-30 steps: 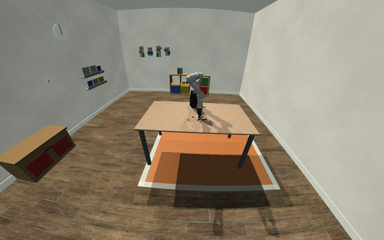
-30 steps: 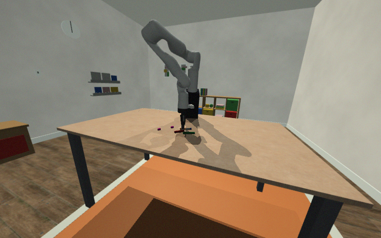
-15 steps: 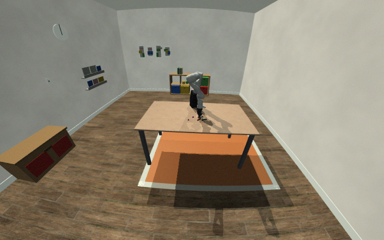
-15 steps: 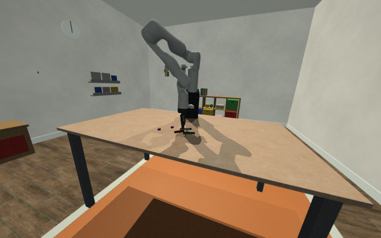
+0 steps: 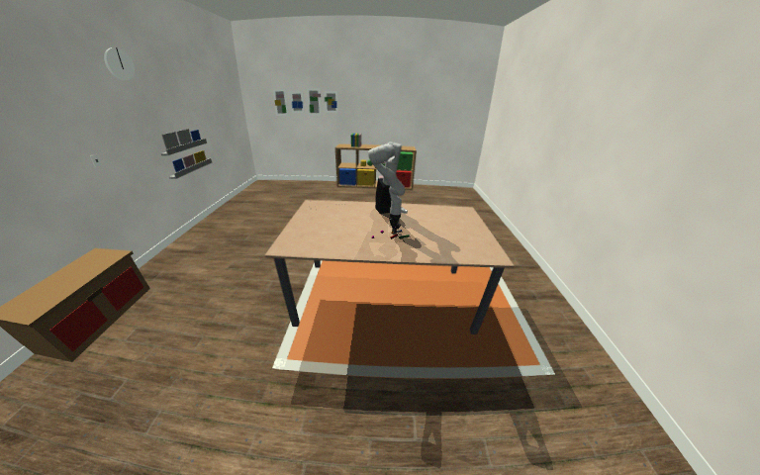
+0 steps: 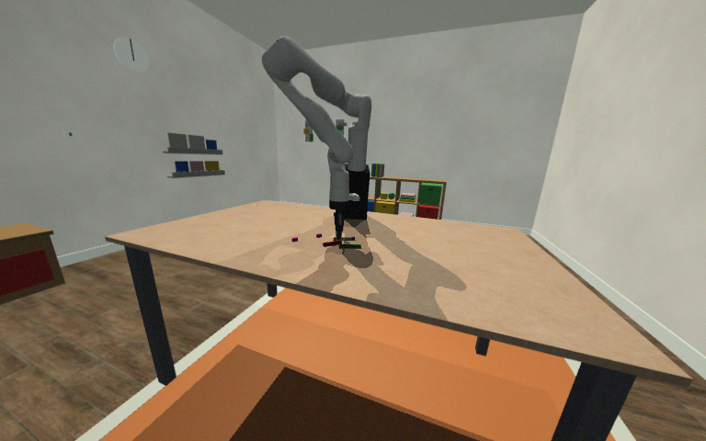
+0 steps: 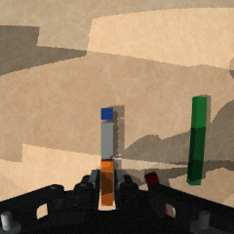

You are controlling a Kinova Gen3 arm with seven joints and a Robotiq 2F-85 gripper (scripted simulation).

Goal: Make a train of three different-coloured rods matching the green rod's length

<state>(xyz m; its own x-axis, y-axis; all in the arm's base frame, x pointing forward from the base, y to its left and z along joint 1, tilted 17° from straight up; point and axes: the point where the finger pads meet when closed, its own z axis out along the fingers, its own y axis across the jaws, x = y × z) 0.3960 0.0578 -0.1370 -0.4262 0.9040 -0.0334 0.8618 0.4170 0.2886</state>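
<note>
Right now the orange rod is 20 mm below my hand. Round my hand: grey rod: 30 mm to the left, 20 mm below, 20 mm behind; red rod: 60 mm ahead, 20 mm below; blue rod: 50 mm to the left, 30 mm behind, 20 mm below.
</note>
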